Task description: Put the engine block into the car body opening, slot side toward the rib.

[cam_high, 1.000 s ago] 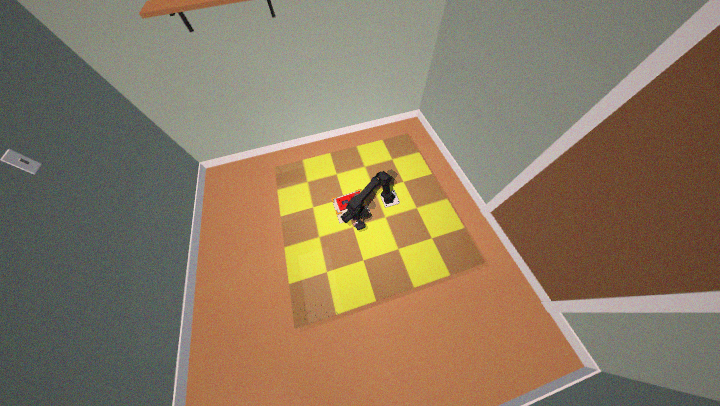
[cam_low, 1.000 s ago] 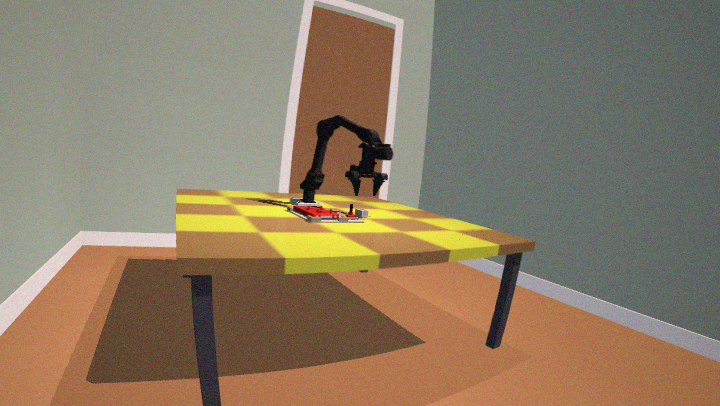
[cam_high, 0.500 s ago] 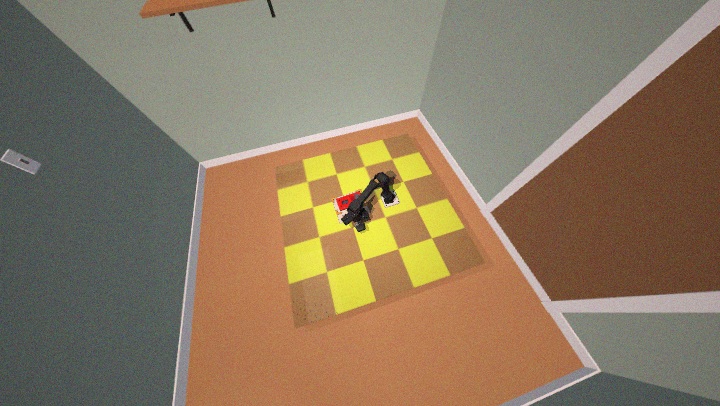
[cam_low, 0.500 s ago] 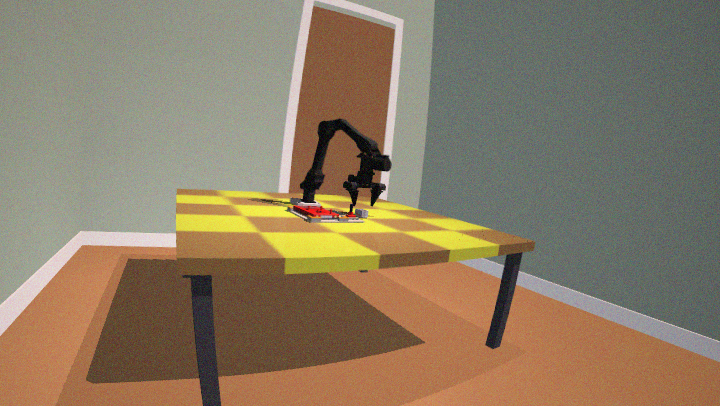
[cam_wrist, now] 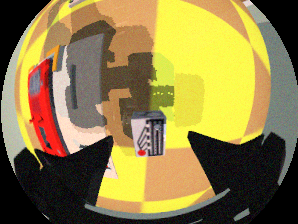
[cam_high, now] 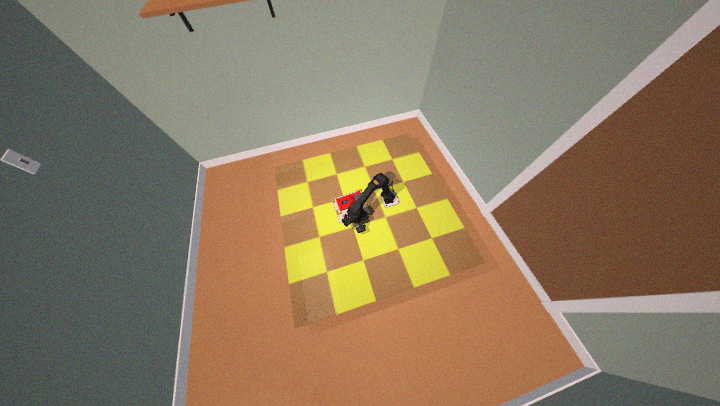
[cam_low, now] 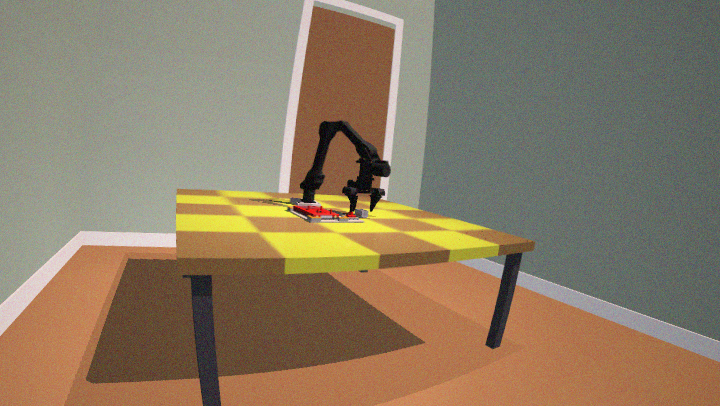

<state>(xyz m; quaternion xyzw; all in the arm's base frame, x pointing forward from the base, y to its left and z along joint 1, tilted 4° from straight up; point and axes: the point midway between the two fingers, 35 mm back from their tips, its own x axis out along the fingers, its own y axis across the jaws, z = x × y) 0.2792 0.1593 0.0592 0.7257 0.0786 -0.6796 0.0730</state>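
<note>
Right now my gripper tip is 1 cm above the grey engine block.
</note>
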